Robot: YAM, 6 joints.
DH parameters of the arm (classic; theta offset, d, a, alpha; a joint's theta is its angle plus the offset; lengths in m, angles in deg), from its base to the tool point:
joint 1: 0 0.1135 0.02 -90
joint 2: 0 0 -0.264 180
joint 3: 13.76 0 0.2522 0
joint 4: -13.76 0 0.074 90
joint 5: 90 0 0 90
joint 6: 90 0.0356 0 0
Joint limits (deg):
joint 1: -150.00..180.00
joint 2: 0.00..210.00
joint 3: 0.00..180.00
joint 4: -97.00..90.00
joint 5: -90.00..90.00
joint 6: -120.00..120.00
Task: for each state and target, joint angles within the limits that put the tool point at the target. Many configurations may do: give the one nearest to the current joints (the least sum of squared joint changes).
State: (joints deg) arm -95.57 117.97 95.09 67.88 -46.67 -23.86
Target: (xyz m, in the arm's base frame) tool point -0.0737 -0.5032 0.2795
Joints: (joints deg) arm -101.19 129.15 94.74 64.92 -45.50 -23.86
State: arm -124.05 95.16 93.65 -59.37 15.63 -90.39
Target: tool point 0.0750 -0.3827 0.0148
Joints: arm -77.94 140.05 86.25 -49.75 10.74 -90.39
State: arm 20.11 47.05 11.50 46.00 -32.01 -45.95
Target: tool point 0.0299 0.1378 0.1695
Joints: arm 66.86 37.02 0.00 35.05 -48.47 -45.95
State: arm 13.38 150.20 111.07 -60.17 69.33 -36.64
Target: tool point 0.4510 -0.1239 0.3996
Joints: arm -11.27 124.93 138.88 -47.39 69.62 -36.64
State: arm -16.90 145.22 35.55 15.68 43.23 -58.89
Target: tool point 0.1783 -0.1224 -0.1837
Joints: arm -28.25 169.19 53.25 19.62 41.13 -58.89
